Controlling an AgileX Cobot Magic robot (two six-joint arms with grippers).
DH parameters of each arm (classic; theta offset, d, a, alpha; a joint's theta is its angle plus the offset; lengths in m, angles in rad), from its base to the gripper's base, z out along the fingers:
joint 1: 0 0.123 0 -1.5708
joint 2: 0.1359 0 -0.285 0
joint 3: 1.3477 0 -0.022 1.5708
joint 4: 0 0.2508 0 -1.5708
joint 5: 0 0 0.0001 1.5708
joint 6: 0 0.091 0 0
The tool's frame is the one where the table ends.
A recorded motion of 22 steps. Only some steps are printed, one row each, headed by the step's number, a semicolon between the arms.
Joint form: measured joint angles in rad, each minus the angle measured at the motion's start. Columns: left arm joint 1, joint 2, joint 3, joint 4, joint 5, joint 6; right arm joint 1, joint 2, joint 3, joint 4, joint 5, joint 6.
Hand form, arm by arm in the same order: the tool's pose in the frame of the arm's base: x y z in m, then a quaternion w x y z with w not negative. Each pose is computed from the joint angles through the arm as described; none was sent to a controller.
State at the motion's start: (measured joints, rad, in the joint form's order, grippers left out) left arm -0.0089 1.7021 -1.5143 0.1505 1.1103 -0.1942; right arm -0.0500 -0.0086 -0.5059 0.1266 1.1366 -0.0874
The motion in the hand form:
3: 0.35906 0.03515 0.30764 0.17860 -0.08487 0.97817 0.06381; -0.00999 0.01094 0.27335 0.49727 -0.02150 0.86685 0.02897
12: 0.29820 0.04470 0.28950 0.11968 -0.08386 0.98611 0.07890; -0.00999 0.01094 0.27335 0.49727 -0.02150 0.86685 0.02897
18: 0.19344 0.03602 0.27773 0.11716 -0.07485 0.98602 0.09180; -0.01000 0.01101 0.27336 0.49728 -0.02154 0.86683 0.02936
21: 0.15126 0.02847 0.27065 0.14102 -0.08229 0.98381 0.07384; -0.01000 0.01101 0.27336 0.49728 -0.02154 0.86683 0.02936
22: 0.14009 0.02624 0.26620 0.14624 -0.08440 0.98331 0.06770; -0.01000 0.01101 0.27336 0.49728 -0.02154 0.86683 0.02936
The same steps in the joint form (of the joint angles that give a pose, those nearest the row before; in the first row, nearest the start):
3: 0.0729 0.0075 0.0000 -0.0011 -0.0017 0.0423; 0.0000 0.0000 0.0000 0.0000 0.0000 0.0000
12: 0.1118 -0.1635 0.2686 0.0186 0.0155 0.0729; 0.0000 0.0000 0.0000 0.0000 0.0000 0.0000
18: 0.1118 -0.5330 0.6524 0.0458 0.0055 0.0800; 0.0000 0.0000 0.0000 0.0008 0.0000 0.0000
21: 0.1118 -0.7127 0.7915 0.0070 -0.0020 0.0799; 0.0000 0.0000 0.0000 0.0008 0.0000 0.0000
22: 0.1118 -0.7614 0.8334 -0.0060 -0.0056 0.0799; 0.0000 0.0000 0.0000 0.0008 0.0000 0.0000

